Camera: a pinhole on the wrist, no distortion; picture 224 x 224 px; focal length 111.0 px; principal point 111.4 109.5 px. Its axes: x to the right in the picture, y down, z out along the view. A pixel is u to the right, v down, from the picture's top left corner.
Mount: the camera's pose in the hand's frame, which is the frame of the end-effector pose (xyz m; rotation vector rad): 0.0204 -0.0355 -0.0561 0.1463 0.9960 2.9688
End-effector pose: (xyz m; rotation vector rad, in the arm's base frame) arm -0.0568 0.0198 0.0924 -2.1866 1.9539 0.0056
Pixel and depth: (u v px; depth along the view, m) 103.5 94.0 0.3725
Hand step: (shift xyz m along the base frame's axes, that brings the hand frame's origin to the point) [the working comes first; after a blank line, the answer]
In the camera's frame: -0.0265 -0.0520 0.3725

-0.1877 -0.0684 -0.2476
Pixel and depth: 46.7 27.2 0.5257
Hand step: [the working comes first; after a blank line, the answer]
In the camera's frame: -0.3064 -0.3898 0.5257

-0.5131 -0.3999 -0.2377
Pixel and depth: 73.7 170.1 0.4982
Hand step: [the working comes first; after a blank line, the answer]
In the camera's frame: -0.1692 0.2720 0.4982

0.0552 -0.1633 -0.5180
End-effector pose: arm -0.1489 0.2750 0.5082 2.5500 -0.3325 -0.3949
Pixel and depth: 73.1 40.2 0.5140
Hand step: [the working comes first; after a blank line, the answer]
In the camera's frame: -0.1774 -0.3209 0.5140

0.0888 -0.5735 0.1159
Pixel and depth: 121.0 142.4 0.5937
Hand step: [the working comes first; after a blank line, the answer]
In the camera's frame: 0.0513 0.1760 0.5937

-0.1829 -0.4057 -0.3352
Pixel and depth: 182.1 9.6 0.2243
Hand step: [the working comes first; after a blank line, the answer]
In the camera's frame: 0.1429 -0.2019 0.2243

-0.1439 -0.1928 0.1554
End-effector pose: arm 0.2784 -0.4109 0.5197 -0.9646 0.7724 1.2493
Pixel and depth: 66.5 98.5 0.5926
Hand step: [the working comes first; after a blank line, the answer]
In the camera's frame: -0.2397 -0.0587 0.5926

-0.3111 0.4701 -0.1910
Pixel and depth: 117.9 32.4 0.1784
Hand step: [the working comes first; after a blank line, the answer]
In the camera's frame: 0.0104 -0.1239 0.1784

-0.1648 0.0278 -0.0448
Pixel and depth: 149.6 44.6 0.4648
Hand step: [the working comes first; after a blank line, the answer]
In the camera's frame: 0.1600 -0.2718 0.4648

-0.4823 0.1262 0.0808
